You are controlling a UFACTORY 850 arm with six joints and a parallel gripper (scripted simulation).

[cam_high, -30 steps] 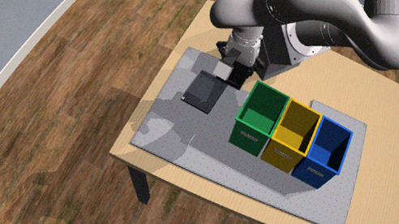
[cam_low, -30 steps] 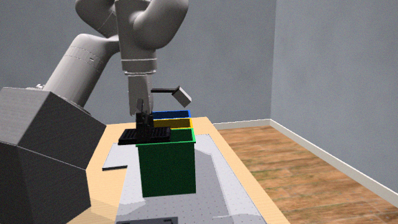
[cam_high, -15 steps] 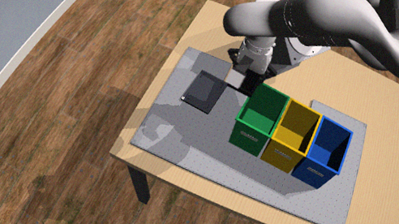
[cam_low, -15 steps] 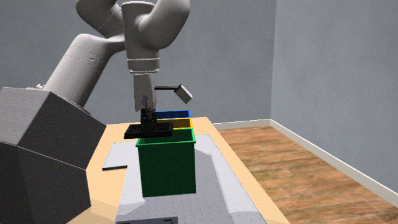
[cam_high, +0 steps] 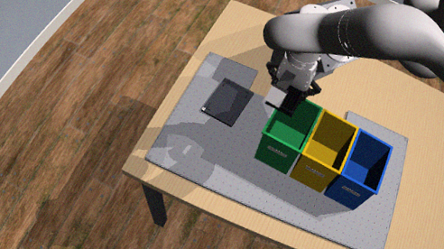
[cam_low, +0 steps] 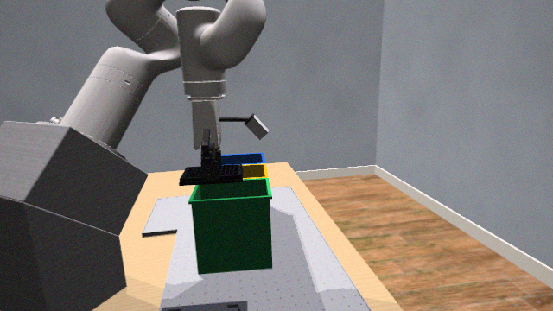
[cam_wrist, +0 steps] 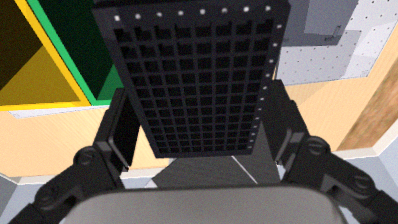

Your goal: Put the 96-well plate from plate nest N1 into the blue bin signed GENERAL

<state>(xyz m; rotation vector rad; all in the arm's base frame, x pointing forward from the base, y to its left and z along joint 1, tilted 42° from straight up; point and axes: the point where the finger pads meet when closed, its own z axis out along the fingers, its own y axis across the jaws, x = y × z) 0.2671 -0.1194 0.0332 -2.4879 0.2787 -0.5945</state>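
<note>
Now: hand 6 cm short of the blue bin, 31 cm to the right of it and 16 cm above it. Also, from my hand: black 96-well plate (1 cm below); yellow bin (5 cm ahead, 18 cm to the left, 16 cm below); green bin (4 cm ahead, 5 cm to the left, 16 cm below).
</note>
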